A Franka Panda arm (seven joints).
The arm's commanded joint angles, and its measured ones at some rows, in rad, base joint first. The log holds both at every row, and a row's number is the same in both.
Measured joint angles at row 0:
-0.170 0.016 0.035 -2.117 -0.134 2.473 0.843
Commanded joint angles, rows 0 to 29:
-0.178 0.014 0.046 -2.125 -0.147 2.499 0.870
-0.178 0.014 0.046 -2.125 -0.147 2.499 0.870
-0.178 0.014 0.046 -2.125 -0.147 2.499 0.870
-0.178 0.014 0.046 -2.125 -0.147 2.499 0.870
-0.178 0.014 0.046 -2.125 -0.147 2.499 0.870
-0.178 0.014 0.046 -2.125 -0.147 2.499 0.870
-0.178 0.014 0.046 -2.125 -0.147 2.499 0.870
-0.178 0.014 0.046 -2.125 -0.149 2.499 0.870
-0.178 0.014 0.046 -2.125 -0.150 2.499 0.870
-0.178 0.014 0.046 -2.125 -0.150 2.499 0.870
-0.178 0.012 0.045 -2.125 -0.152 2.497 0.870
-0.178 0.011 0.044 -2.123 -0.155 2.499 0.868
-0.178 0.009 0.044 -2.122 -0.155 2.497 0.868
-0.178 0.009 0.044 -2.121 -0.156 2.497 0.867
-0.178 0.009 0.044 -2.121 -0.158 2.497 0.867
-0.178 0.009 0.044 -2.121 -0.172 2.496 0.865
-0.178 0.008 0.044 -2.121 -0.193 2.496 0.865
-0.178 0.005 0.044 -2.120 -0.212 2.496 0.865
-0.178 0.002 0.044 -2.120 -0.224 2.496 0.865
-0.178 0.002 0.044 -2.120 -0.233 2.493 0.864
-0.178 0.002 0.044 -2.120 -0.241 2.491 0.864
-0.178 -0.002 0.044 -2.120 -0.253 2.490 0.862
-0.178 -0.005 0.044 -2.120 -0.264 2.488 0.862
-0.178 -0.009 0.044 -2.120 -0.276 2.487 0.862
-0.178 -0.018 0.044 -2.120 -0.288 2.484 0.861
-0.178 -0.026 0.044 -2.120 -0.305 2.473 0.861
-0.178 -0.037 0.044 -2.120 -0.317 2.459 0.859
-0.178 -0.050 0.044 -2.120 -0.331 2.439 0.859
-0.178 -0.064 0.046 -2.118 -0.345 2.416 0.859
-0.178 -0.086 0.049 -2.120 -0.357 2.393 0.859
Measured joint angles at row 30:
-0.170 -0.020 0.035 -2.112 -0.305 2.459 0.843
